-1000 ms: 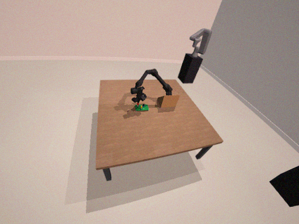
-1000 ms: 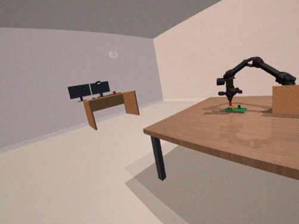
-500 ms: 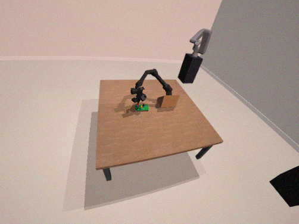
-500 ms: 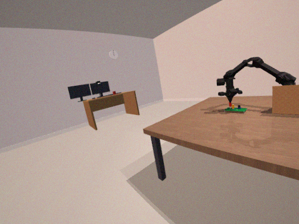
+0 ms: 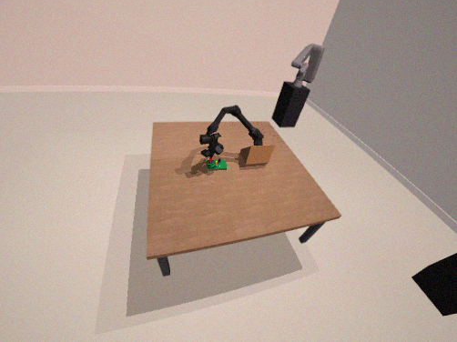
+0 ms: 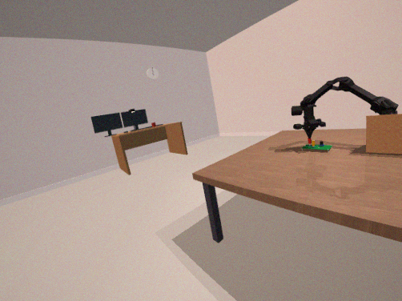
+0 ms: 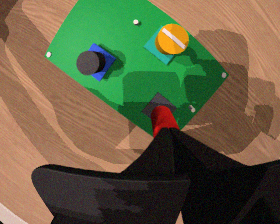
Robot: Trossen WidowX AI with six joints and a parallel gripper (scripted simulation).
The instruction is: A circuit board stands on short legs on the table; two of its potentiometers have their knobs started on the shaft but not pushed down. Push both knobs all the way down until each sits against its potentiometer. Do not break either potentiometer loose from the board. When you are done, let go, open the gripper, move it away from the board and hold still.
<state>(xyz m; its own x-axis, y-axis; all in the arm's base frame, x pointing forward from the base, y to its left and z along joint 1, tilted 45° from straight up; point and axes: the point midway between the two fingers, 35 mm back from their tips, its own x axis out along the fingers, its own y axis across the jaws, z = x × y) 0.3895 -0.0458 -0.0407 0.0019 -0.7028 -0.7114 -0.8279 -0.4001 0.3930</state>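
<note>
My gripper tip is now 10 mm above the red knob. Round my gripper tip: yellow knob 30 mm behind, 50 mm to the left, 20 mm below.
</note>
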